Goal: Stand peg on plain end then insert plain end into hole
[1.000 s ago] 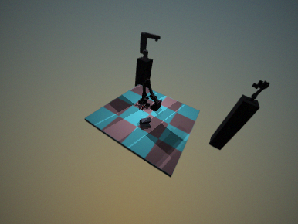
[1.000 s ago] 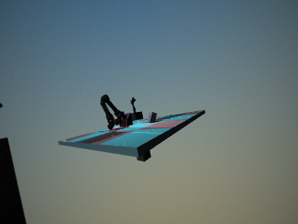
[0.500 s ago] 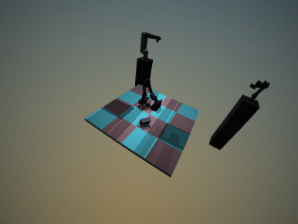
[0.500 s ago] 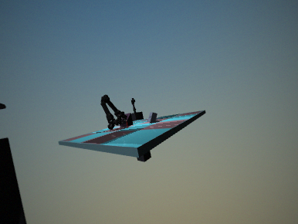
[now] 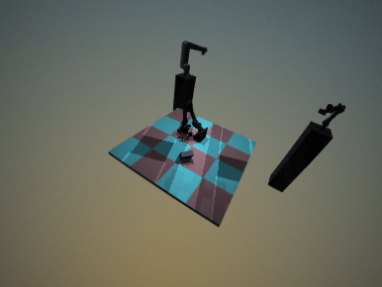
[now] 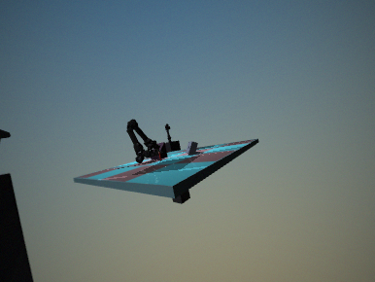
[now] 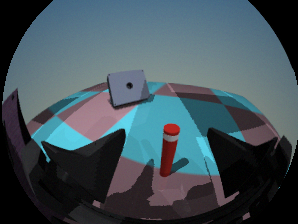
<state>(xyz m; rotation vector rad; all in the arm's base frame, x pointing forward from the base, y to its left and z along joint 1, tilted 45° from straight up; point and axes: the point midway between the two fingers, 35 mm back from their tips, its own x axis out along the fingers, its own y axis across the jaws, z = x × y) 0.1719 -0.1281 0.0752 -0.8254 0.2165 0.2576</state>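
My gripper tip is now 10 mm past the red peg and 10 mm above it. The rest, counted from my gripper tip: sloped panel 210 mm ahead, 190 mm to the left, 20 mm below.
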